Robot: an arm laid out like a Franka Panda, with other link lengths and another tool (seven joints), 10 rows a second.
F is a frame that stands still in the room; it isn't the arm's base.
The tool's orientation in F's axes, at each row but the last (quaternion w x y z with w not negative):
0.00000 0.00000 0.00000 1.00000
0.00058 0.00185 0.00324 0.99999
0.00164 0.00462 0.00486 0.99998
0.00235 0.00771 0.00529 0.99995
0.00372 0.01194 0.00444 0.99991
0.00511 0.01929 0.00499 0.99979
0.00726 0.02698 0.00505 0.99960
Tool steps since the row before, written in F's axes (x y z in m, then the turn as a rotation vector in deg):
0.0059 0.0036 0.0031 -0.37 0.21 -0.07
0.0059 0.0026 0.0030 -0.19 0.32 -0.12
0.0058 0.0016 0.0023 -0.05 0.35 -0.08
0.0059 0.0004 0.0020 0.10 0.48 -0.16
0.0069 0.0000 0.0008 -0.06 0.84 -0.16
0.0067 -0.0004 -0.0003 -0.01 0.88 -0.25
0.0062 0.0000 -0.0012 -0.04 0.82 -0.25
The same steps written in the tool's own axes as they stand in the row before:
-0.0059 -0.0036 0.0031 0.37 -0.21 -0.07
-0.0059 -0.0026 0.0030 0.19 -0.32 -0.12
-0.0058 -0.0016 0.0024 0.05 -0.35 -0.08
-0.0059 -0.0004 0.0021 -0.10 -0.48 -0.15
-0.0069 0.0000 0.0010 0.06 -0.84 -0.15
-0.0067 0.0003 0.0000 0.01 -0.88 -0.24
-0.0063 -0.0001 -0.0009 0.04 -0.82 -0.24

